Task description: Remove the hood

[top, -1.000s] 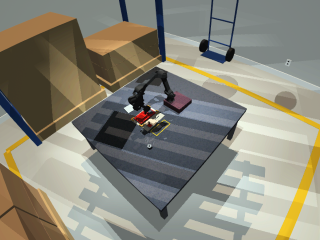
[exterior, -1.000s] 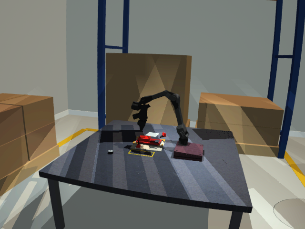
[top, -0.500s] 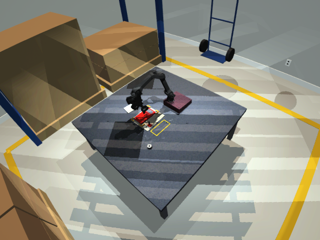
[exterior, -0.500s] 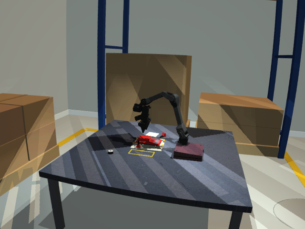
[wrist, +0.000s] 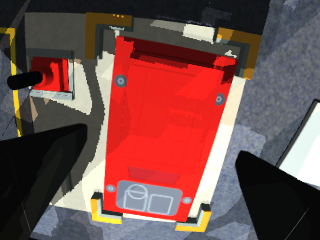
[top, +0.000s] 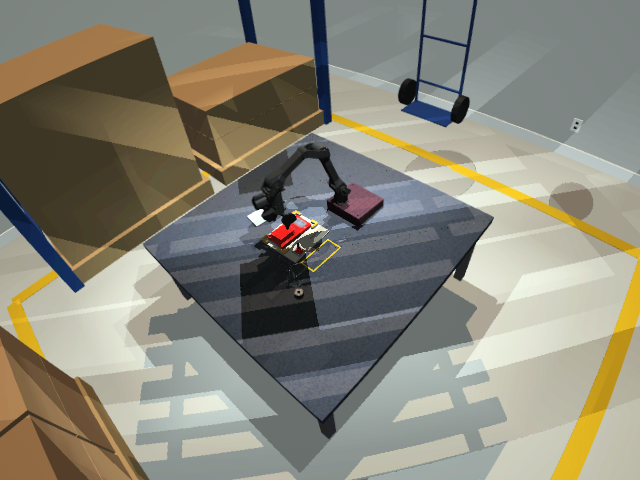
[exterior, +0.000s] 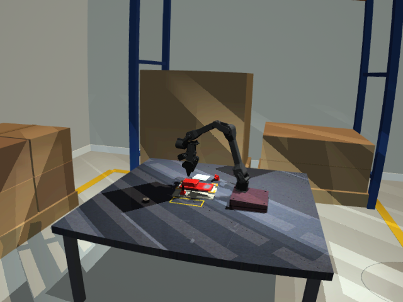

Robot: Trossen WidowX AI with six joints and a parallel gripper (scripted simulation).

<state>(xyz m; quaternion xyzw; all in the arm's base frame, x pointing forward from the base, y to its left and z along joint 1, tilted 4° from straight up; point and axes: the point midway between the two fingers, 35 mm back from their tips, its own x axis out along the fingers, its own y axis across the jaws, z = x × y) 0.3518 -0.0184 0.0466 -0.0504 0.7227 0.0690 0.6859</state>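
The hood lies 5 cm below my gripper tip. The rest, counted from my gripper tip: grey ring: 32 cm to the left, 13 cm ahead, 9 cm below; then white sheet: 21 cm to the right, 9 cm below, 2 cm ahead.
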